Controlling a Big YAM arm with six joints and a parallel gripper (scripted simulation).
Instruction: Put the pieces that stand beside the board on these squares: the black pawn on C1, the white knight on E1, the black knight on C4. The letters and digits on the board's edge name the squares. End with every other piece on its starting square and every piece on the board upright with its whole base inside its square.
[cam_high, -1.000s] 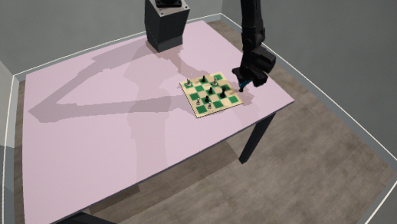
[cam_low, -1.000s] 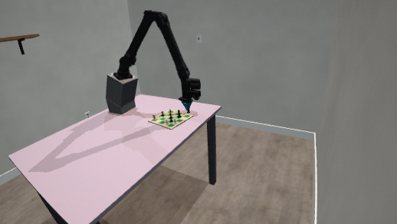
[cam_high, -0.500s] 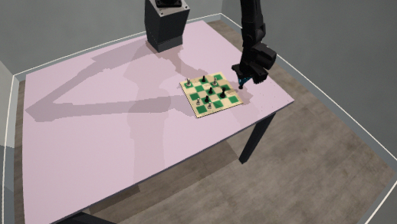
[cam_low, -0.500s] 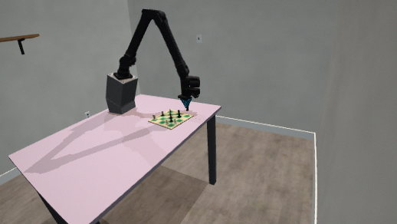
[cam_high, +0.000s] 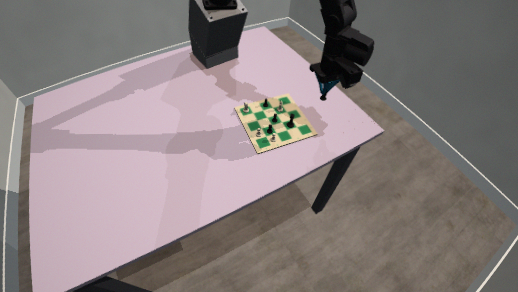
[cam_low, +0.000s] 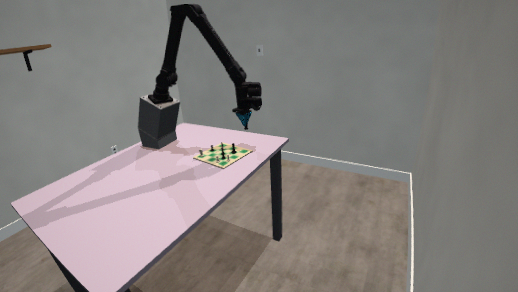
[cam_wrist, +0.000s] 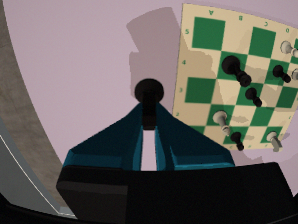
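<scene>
The chessboard is 150 mm to the right of my hand, 120 mm below it and 30 mm behind it. The rest, counted from my hand: white knight: 230 mm to the right, 110 mm below, 100 mm behind; black knight: 10 mm below.
</scene>
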